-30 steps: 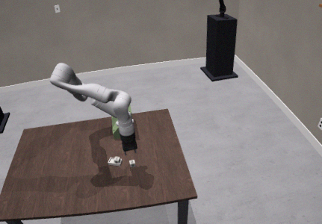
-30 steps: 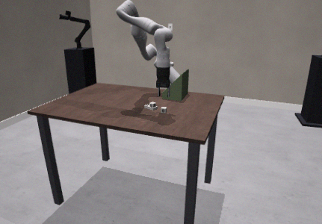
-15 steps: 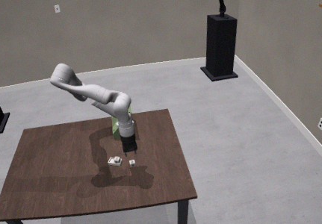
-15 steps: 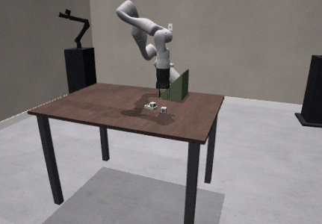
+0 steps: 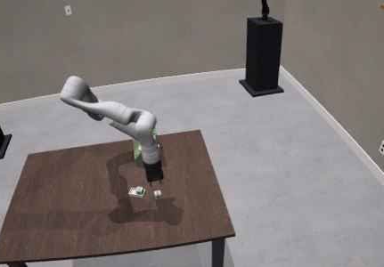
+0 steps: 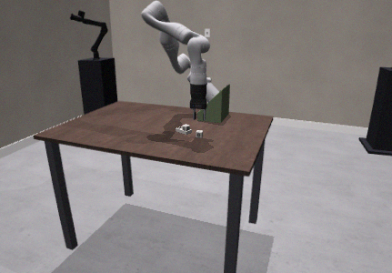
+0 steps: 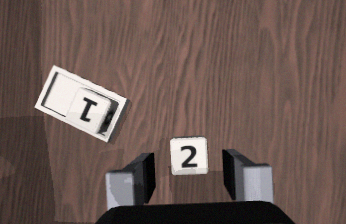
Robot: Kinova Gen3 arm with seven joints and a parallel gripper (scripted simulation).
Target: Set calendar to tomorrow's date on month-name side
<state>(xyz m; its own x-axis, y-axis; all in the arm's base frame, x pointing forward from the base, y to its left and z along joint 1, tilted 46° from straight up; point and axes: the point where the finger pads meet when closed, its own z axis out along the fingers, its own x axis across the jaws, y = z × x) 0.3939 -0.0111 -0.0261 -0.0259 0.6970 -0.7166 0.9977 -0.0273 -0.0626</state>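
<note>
Now: the digit cube 9 cm below my hand. Also, from my hand: white calendar tray (5 cm behind, 10 cm to the right, 10 cm below); white cube (4 cm behind, 8 cm to the right, 8 cm below).
</note>
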